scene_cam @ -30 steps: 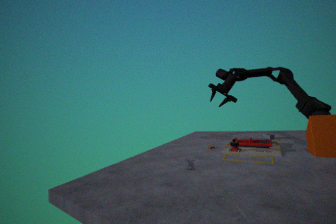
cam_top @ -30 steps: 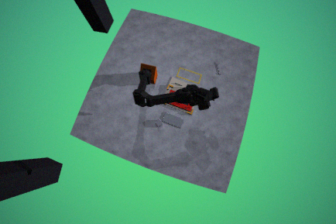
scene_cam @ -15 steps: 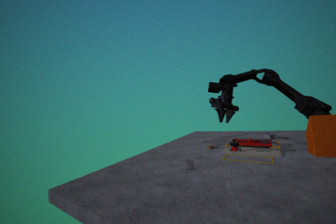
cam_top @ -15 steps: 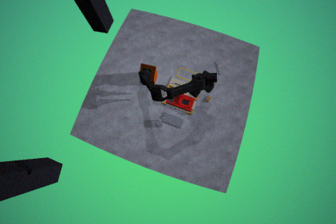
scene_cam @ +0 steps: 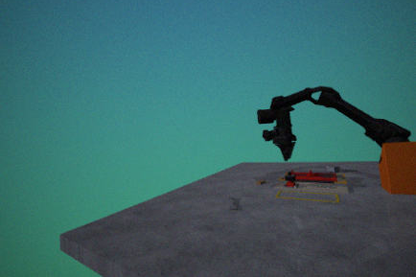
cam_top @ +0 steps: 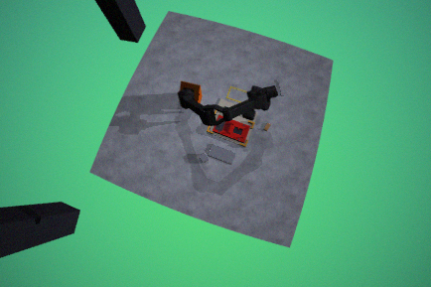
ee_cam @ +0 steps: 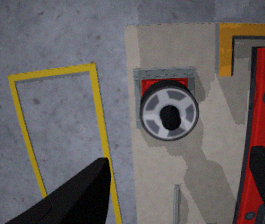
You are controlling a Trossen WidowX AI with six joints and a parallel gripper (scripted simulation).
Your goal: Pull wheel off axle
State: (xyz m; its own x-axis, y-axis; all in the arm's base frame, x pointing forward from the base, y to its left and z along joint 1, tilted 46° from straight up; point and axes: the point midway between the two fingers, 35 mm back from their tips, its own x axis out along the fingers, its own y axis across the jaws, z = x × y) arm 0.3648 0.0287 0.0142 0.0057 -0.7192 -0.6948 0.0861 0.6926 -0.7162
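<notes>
The wheel is 7 cm below my gripper tip.
</notes>
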